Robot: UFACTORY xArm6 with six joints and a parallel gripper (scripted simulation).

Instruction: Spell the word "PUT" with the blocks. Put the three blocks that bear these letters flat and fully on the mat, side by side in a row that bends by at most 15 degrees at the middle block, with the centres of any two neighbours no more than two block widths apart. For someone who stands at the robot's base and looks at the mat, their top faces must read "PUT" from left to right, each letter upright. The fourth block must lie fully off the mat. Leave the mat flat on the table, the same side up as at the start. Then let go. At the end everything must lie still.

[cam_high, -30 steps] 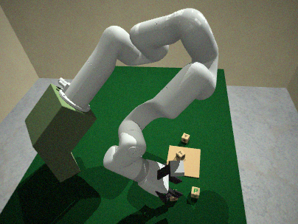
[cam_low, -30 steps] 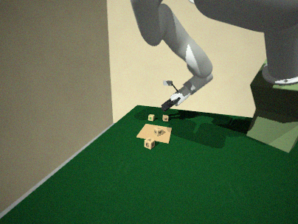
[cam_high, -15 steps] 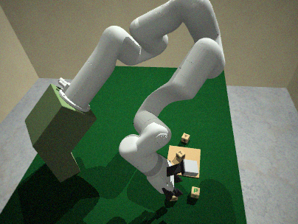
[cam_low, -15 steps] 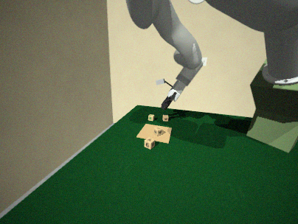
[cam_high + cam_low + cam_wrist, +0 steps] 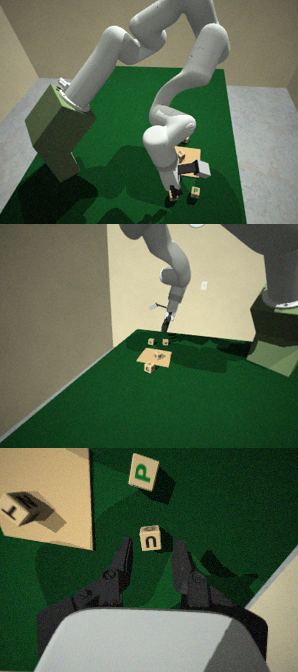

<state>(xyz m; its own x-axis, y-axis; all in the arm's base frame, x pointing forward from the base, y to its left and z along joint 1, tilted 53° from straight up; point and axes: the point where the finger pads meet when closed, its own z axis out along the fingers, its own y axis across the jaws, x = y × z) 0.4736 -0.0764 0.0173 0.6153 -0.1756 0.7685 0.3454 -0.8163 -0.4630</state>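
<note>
My hand is 160 mm to the right of the mat, 100 mm above it and 40 mm past it. The rest, counted from my hand: P block 90 mm below, 60 mm ahead, 40 mm to the left.
</note>
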